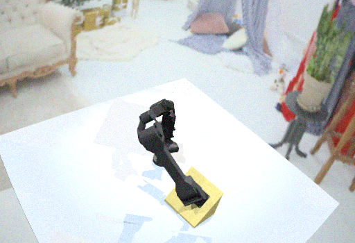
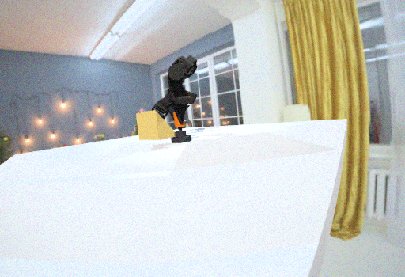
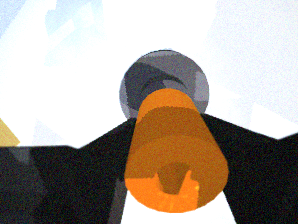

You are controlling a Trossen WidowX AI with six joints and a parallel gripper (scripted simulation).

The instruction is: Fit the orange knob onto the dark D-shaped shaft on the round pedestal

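My gripper tip is 2 cm below the orange knob. Also, from my gripper tip: pedestal: 4 cm below.
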